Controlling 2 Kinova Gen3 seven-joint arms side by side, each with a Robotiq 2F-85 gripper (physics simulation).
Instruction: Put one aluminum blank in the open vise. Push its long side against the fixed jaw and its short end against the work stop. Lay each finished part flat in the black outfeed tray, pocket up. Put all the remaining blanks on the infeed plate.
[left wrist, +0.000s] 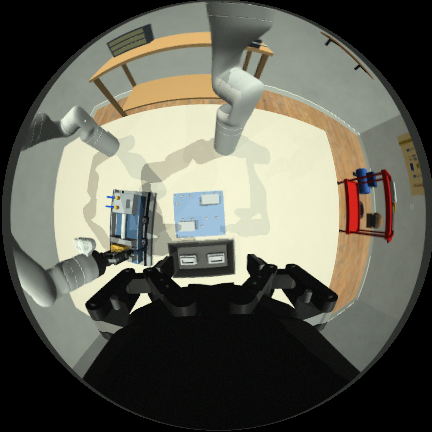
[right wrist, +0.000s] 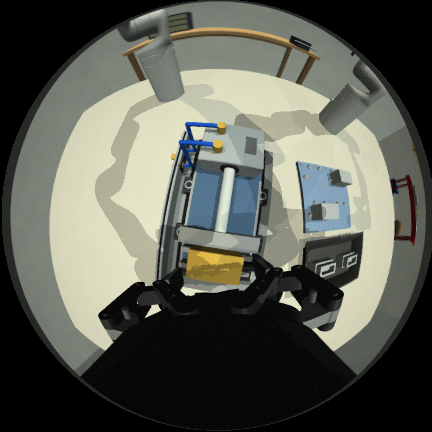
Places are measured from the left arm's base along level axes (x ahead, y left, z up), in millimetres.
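Pixels of known places: left gripper, fingertip midpoint: (left wrist: 209, 263); right gripper, fingertip midpoint: (left wrist: 119, 251) (right wrist: 217, 272); left arm's base, origin of the base link: (left wrist: 224, 145) (right wrist: 327, 124); right arm's base, origin of the base link: (left wrist: 112, 148) (right wrist: 170, 94).
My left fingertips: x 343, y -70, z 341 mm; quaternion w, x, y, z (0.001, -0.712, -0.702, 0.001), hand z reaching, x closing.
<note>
For each thing: its top centre in the pictures, then the offset to it from my left fingertips. "spot": a spot on its surface instead.
- vise, middle of its top: (right wrist: 219, 206) (left wrist: 118, 229) 11 mm back, 320 mm right, 242 mm down
- yellow block, middle of its top: (right wrist: 213, 268) (left wrist: 116, 249) 58 mm ahead, 326 mm right, 225 mm down
- blue infeed plate, middle of its top: (right wrist: 329, 196) (left wrist: 198, 213) 58 mm back, 38 mm right, 333 mm down
- black outfeed tray, surface spot: (left wrist: 230, 257) spot: 110 mm ahead, 76 mm left, 310 mm down
The vise (left wrist: 136, 220) (right wrist: 245, 200) has a grey bar-like jaw and a yellow block (left wrist: 120, 248) (right wrist: 215, 265) beside it. My right gripper (left wrist: 119, 251) (right wrist: 217, 272) is open at the yellow end of the vise, its fingers on either side of the yellow block. Whether a blank lies between the jaws cannot be told. Two blanks (left wrist: 210, 199) (left wrist: 187, 226) (right wrist: 341, 177) (right wrist: 325, 211) rest on the blue infeed plate (left wrist: 200, 212) (right wrist: 317, 192). Two finished parts (left wrist: 188, 259) (left wrist: 216, 258) (right wrist: 326, 269) (right wrist: 350, 260) lie pocket up in the black outfeed tray (left wrist: 230, 257). My left gripper (left wrist: 209, 263) is open above the tray's near side.
The tray stands beside the vise, on the near side of the infeed plate. Blue bent tubes (right wrist: 202, 124) with yellow ends stick out at the vise's far end. A wooden bench (left wrist: 170, 42) stands behind the table, and a red cart (left wrist: 352, 206) stands to the right.
</note>
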